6 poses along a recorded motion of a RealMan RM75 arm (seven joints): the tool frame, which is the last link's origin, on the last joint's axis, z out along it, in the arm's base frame.
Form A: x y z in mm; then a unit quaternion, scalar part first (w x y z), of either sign.
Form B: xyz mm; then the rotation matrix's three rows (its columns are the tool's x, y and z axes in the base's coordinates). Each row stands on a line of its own. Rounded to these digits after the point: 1 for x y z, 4 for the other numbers.
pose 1, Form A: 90.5 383.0 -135.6 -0.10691 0.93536 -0.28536 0.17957
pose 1, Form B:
90.5 383.0 -135.6
0.7726 -0.4954 0.3969
-0.5722 -0.8143 0.0975
0.2749 -0.3025 -0.9127

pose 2, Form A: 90.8 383.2 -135.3 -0.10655 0.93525 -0.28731 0.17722
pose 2, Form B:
90.8 383.2 -135.3
0.7721 -0.4996 0.3927
-0.5752 -0.8122 0.0975
0.2703 -0.3011 -0.9145

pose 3, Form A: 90.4 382.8 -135.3 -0.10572 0.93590 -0.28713 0.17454
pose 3, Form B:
90.4 382.8 -135.3
0.7742 -0.5005 0.3874
-0.5744 -0.8128 0.0977
0.2660 -0.2981 -0.9167

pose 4, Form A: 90.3 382.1 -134.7 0.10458 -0.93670 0.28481 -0.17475
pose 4, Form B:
90.3 382.1 -134.7
0.7767 -0.4970 0.3869
-0.5701 -0.8159 0.0964
0.2678 -0.2955 -0.9171

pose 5, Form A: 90.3 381.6 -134.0 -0.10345 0.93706 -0.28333 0.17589
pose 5, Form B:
90.3 381.6 -134.0
0.7776 -0.4946 0.3883
-0.5674 -0.8180 0.0942
0.2710 -0.2935 -0.9167

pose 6, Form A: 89.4 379.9 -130.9 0.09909 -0.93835 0.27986 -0.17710
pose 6, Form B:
89.4 379.9 -130.9
0.7806 -0.4901 0.3878
-0.5603 -0.8237 0.0868
0.2769 -0.2851 -0.9176

